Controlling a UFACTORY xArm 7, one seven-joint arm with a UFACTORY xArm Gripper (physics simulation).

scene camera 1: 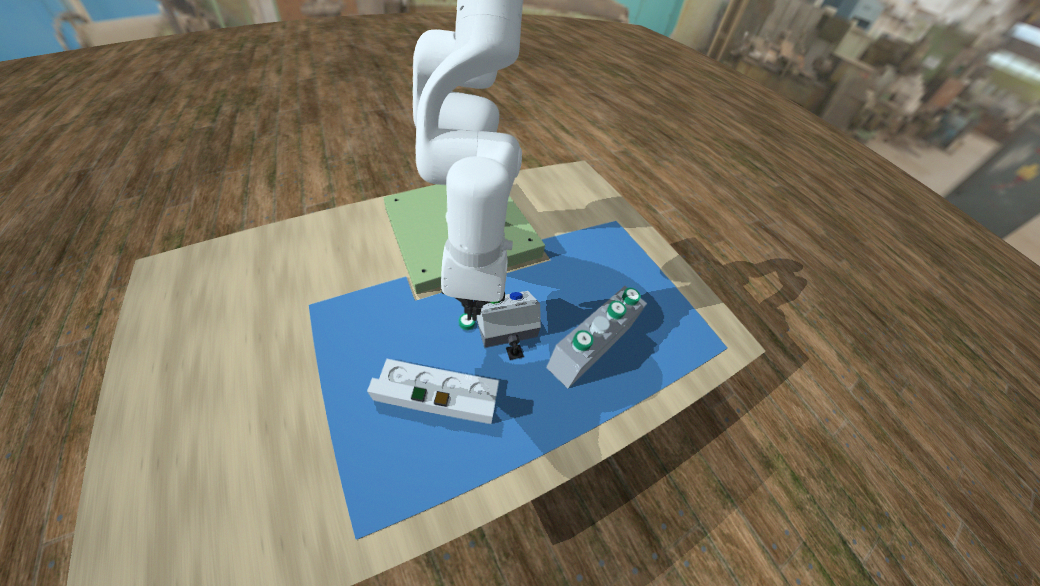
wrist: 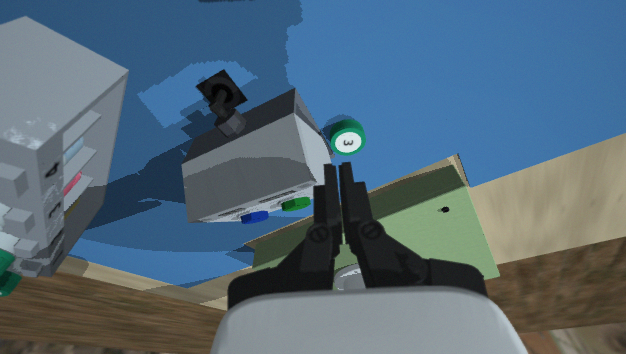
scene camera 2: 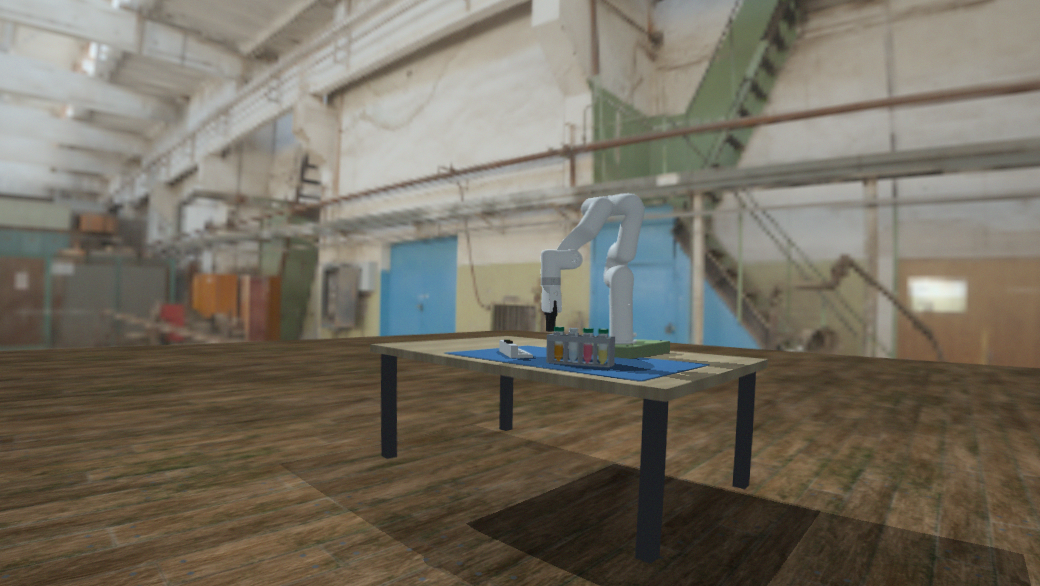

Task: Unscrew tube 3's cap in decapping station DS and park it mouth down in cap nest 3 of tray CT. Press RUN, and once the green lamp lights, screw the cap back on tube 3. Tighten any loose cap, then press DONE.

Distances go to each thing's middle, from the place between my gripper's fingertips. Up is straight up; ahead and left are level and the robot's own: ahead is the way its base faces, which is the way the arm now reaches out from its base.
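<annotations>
Here is the grey box (scene camera 1: 509,321), and my hand is 1 cm short of it. My hand is also 8 cm to the right of the box, and 5 cm above it.
</annotations>
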